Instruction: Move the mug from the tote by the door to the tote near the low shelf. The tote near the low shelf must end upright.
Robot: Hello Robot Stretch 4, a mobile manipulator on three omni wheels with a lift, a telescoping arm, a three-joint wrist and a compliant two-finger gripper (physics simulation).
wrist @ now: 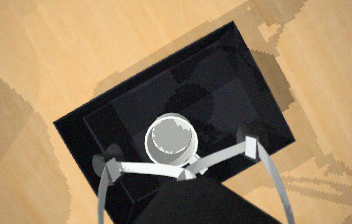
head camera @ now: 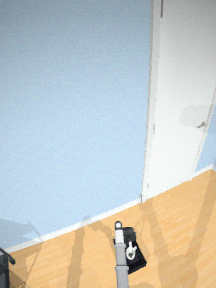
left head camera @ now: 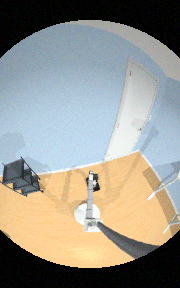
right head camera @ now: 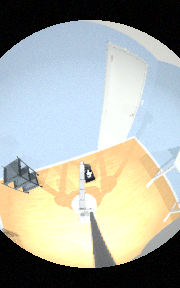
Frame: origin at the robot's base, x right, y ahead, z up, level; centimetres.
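Where they show: gripper, fingertip midpoint: (wrist: 180,146) (head camera: 129,246) (left head camera: 93,181).
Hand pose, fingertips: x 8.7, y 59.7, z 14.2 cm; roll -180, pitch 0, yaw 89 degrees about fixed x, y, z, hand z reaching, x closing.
After its pixels a point has its place.
A black tote (wrist: 150,80) @[y 56.4, x -0.8, z -2.4 cm] (head camera: 139,265) @[y 49.3, x 16.6, z -2.5 cm] (right head camera: 92,179) @[y 47.1, x 17.1, z 3.7 cm] stands on the floor near the door. A white-grey mug (wrist: 171,139) @[y 58.3, x 10.6, z -1.6 cm] stands upright inside it, its open top facing the wrist camera. Its handle points to the lower right in the wrist view, partly hidden behind the gripper linkage. My gripper (wrist: 180,146) @[y 59.7, x 8.7, z 14.2 cm] is open and empty, its dark fingertips wide apart, one to the left and one to the right of the mug, both apart from it. The exact height of the fingertips over the tote floor is hard to tell. The tote near the low shelf does not show clearly.
A low dark shelf (left head camera: 14,171) @[y 30.8, x -115.0, z 63.5 cm] (right head camera: 11,171) @[y 29.2, x -119.2, z 63.5 cm] stands at the left by the blue wall. A white door (head camera: 177,100) @[y 127.1, x 60.4, z 121.4 cm] (left head camera: 131,115) @[y 127.7, x 61.9, z 117.8 cm] (right head camera: 120,95) @[y 127.3, x 60.9, z 128.2 cm] is beyond the tote, to the right. White table-like legs (left head camera: 162,190) (right head camera: 160,177) stand at the right.
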